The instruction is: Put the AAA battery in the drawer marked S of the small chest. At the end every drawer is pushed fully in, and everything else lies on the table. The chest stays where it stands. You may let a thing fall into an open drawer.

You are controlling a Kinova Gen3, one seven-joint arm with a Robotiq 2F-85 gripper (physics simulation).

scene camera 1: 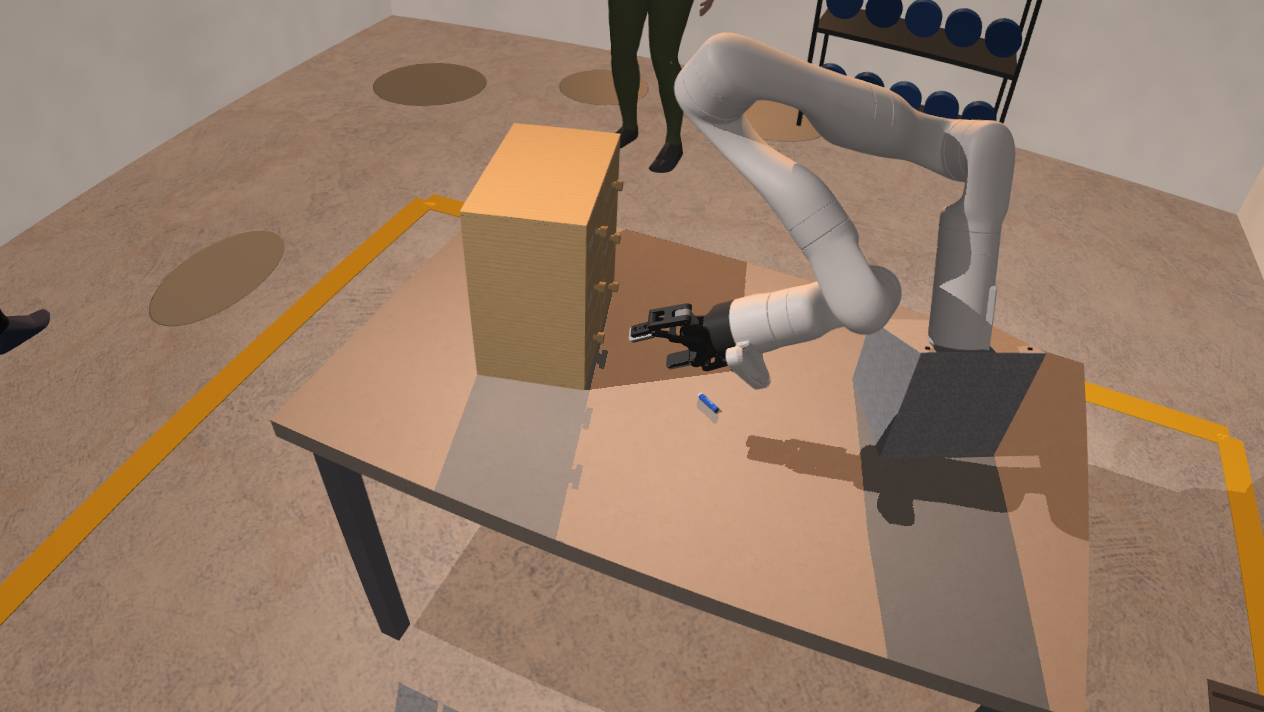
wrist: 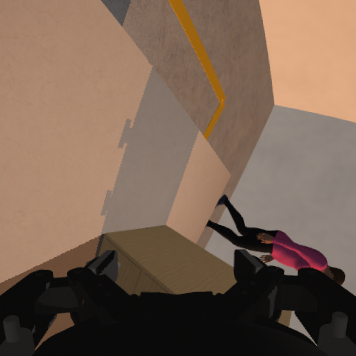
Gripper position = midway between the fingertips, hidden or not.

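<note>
You'd find my gripper (scene camera 1: 649, 348) on the scene camera, and the wrist view has the gripper too (wrist: 175, 263). There's a drawer (scene camera 1: 594, 286) that I can see as well.
</note>
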